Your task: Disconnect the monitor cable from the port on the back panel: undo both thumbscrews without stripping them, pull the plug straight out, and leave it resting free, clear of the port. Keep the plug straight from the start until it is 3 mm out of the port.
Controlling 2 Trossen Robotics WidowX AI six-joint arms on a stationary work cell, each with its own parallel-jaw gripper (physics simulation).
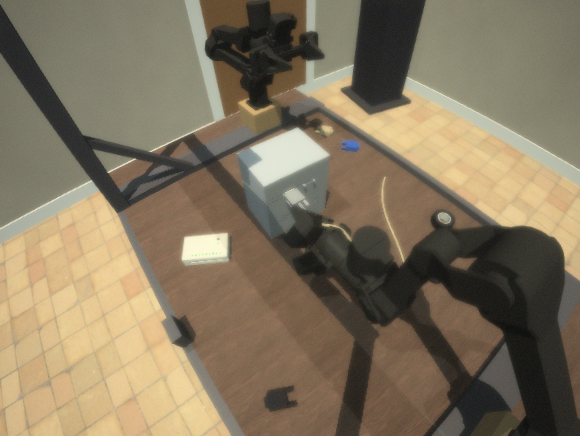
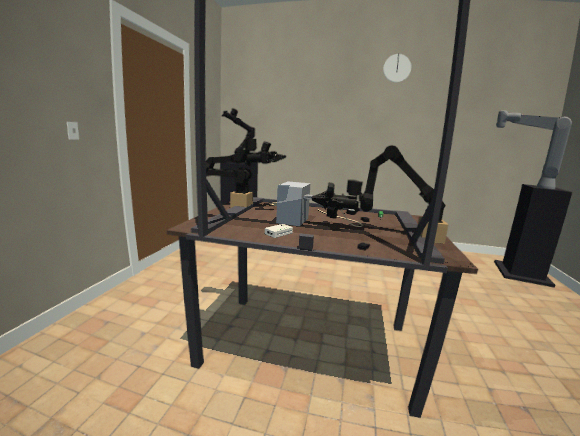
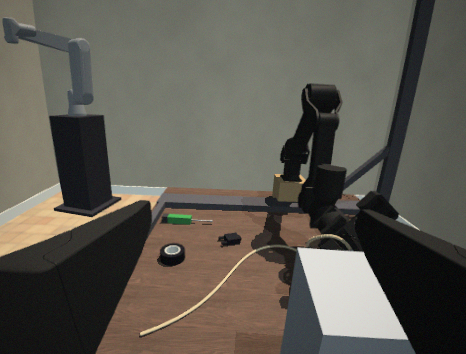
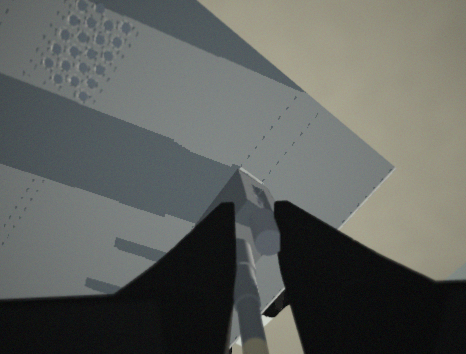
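Pixels of known places: left gripper, between the fingertips: (image 1: 308, 61) (image 2: 284, 156) (image 3: 255, 215); right gripper, between the fingertips: (image 1: 294, 207) (image 2: 311, 198) (image 4: 254, 215); left arm's base, origin of its link: (image 1: 259, 103) (image 2: 242, 192); right arm's base, origin of its link: (image 3: 290, 178).
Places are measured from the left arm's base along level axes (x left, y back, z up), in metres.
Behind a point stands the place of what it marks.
Note:
The grey computer box (image 1: 285, 156) {z 0.093, x -0.150, y -0.353 m} (image 2: 291, 206) {z -0.001, x -0.230, y -0.351 m} (image 3: 350, 290) {z 0.092, x -0.109, y -0.337 m} (image 4: 327, 150) stands upright on the table. The pale plug (image 1: 294, 195) {z 0.051, x -0.180, y -0.422 m} (image 4: 226, 194) {z 0.034, x -0.186, y -0.417 m} is at its back panel; any small gap there cannot be told. One grey thumbscrew (image 4: 267, 240) {z 0.041, x -0.196, y -0.454 m} shows between the fingers of my right gripper (image 1: 301, 207) {z 0.039, x -0.194, y -0.439 m} (image 2: 313, 199) {z 0.039, x -0.194, y -0.439 m} (image 4: 254, 215) {z 0.039, x -0.194, y -0.439 m}, which is shut on it beside the plug. The second thumbscrew cannot be made out. The cream cable (image 1: 388, 215) {z -0.086, x 0.035, y -0.523 m} (image 3: 215, 288) {z -0.087, x 0.030, y -0.531 m} runs from behind the gripper and curves across the table. My left gripper (image 1: 305, 60) {z 0.215, x 0.000, y -0.244 m} (image 2: 284, 157) {z 0.215, x 0.000, y -0.244 m} (image 3: 255, 215) {z 0.215, x 0.000, y -0.244 m} is open and empty, high behind the box.
A white router (image 1: 206, 248) {z -0.065, x -0.375, y -0.341 m} (image 2: 278, 230) {z -0.069, x -0.402, y -0.340 m} lies left of the box. A tape roll (image 1: 443, 218) {z -0.088, x 0.147, y -0.622 m} (image 3: 172, 254) {z -0.069, x 0.129, y -0.608 m}, green screwdriver (image 3: 179, 219) {z -0.078, x 0.151, y -0.786 m}, small black connector (image 3: 231, 238) {z -0.076, x 0.001, y -0.695 m}, blue clip (image 1: 350, 146) {z -0.076, x 0.145, y -0.277 m} and black piece (image 1: 280, 398) {z -0.076, x -0.418, y -0.690 m} lie around the table. A dark block (image 1: 177, 331) {z -0.035, x -0.508, y -0.490 m} (image 2: 306, 242) {z -0.060, x -0.525, y -0.481 m} is at the edge.

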